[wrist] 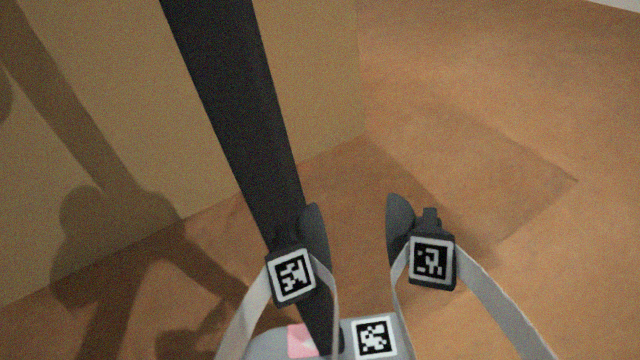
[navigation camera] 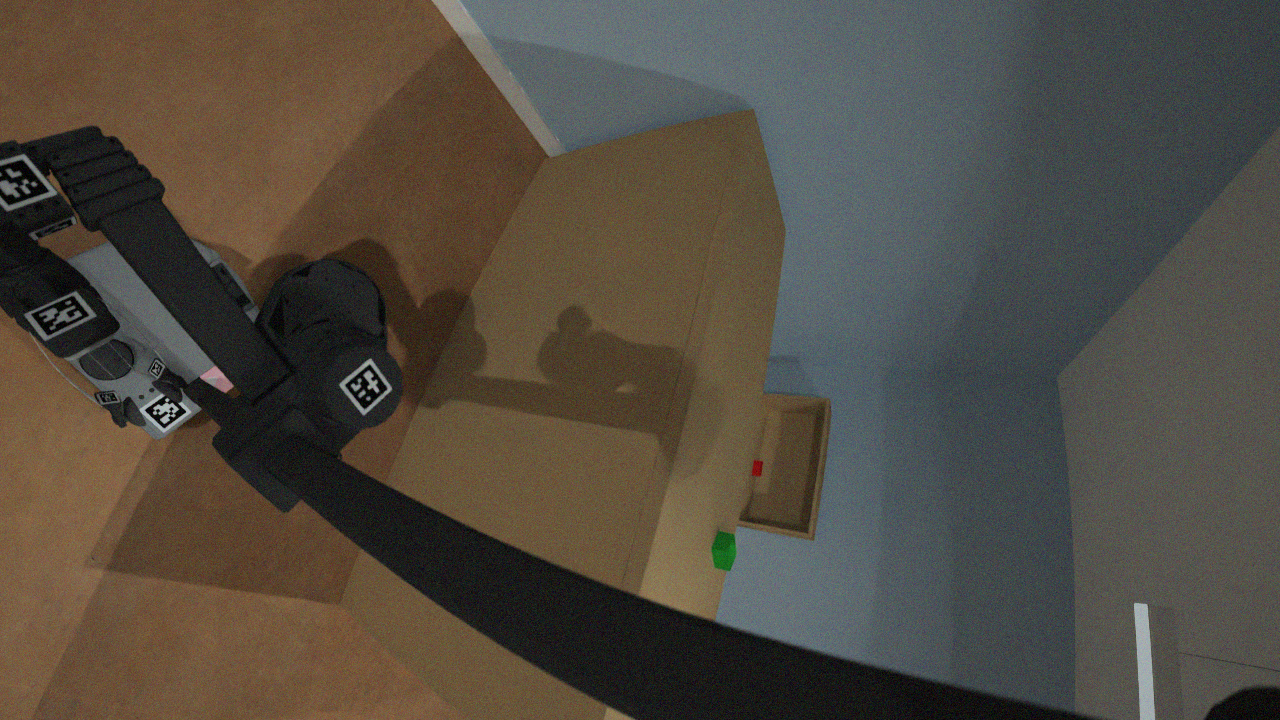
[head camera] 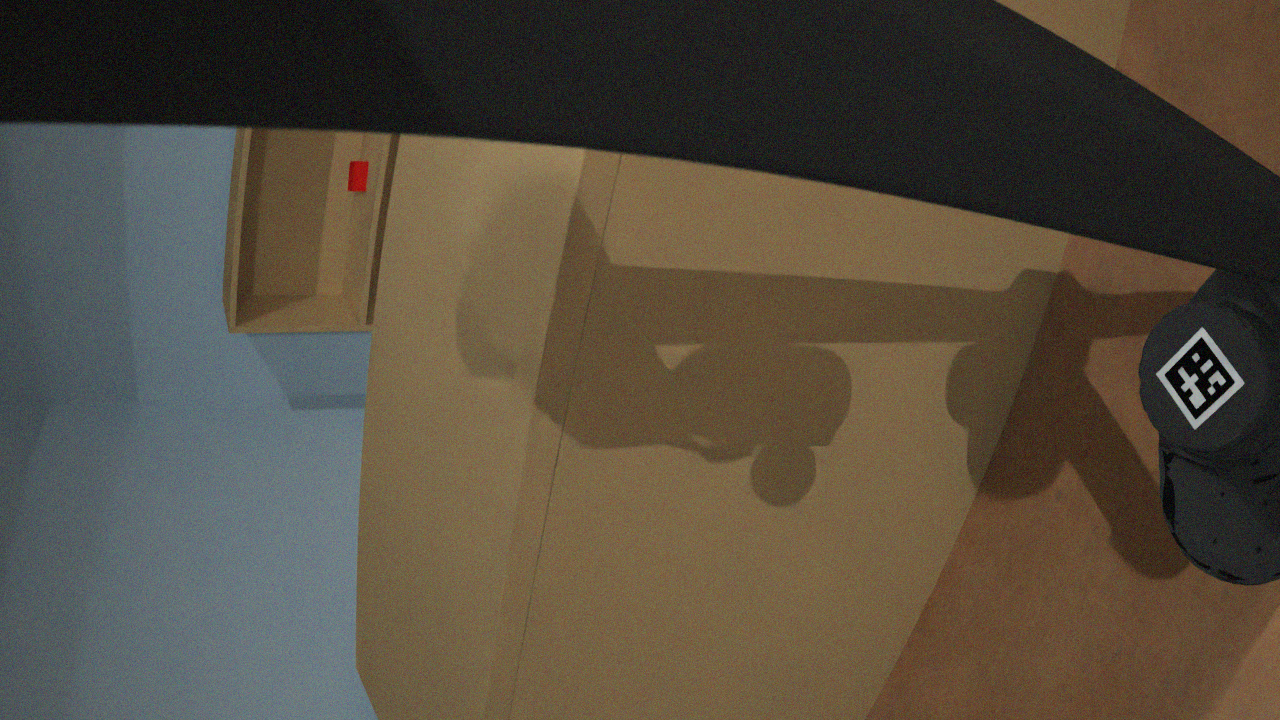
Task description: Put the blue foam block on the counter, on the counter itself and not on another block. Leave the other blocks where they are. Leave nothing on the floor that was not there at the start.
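Where they show: gripper, fingertip midpoint: [navigation camera: 160, 410]; robot's base, origin of the base link: [navigation camera: 111, 354].
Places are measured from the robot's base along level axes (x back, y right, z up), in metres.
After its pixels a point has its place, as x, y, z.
The blue foam block does not show in these views. The tan counter [head camera: 438, 501] {0.988, -0.594, 0.910} [navigation camera: 693, 501] {0.502, -0.754, 0.910} stands against the blue wall; its side also shows in the wrist view [wrist: 320, 75]. A green block [navigation camera: 724, 550] {0.514, -0.991, 0.946} sits on the counter top near the wall. A small red block [head camera: 358, 176] {1.568, -2.038, 0.673} [navigation camera: 757, 468] {1.568, -2.040, 0.673} is in an open wooden box [head camera: 299, 315] {1.933, -1.818, 0.823} [navigation camera: 824, 465] {1.674, -2.060, 1.061} at the wall, above the counter. My gripper [navigation camera: 145, 401] {0.012, -0.075, 0.514} [wrist: 354, 223] {0.012, -0.075, 0.514} is open, its fingers apart with nothing between them. It is over my own base, in front of the counter.
My black mast [head camera: 626, 71] {0.070, -0.116, 1.241} [navigation camera: 537, 591] {0.071, -0.116, 1.137} [wrist: 230, 100] crosses each view and hides part of the counter. My grey base [navigation camera: 143, 295] {0.108, 0.063, 0.160} [wrist: 270, 345] stands on the brown floor [head camera: 1074, 626] {0.835, -0.090, 0.000} [navigation camera: 295, 107] {0.647, 0.320, 0.000} [wrist: 500, 100]. Shadows of my robot fall on the counter front and floor.
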